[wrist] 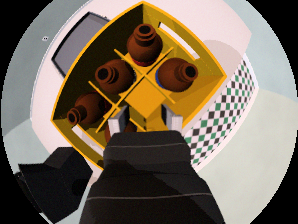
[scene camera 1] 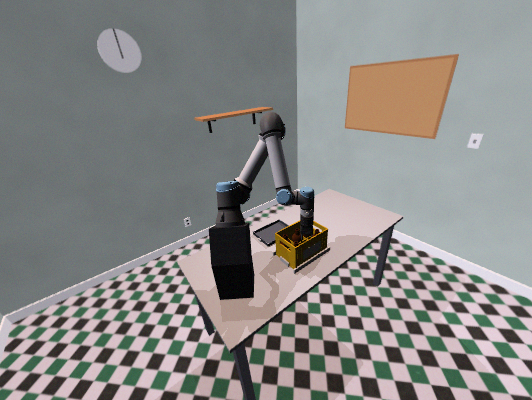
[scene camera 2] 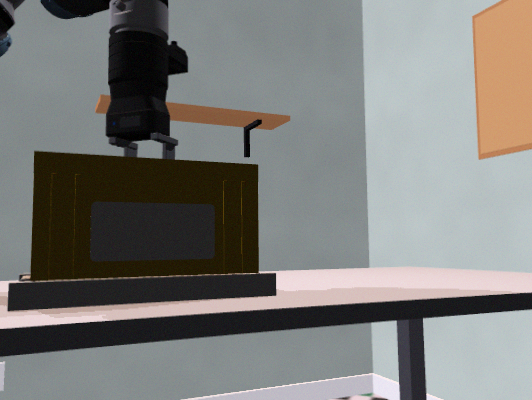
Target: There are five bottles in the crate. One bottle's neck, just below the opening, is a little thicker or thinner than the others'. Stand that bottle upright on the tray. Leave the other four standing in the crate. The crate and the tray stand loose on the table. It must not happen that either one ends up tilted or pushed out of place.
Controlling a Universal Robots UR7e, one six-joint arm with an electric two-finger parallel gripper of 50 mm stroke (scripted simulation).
Labels:
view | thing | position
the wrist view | my gripper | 145, 111
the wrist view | yellow crate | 144, 100
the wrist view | dark tray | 87, 26

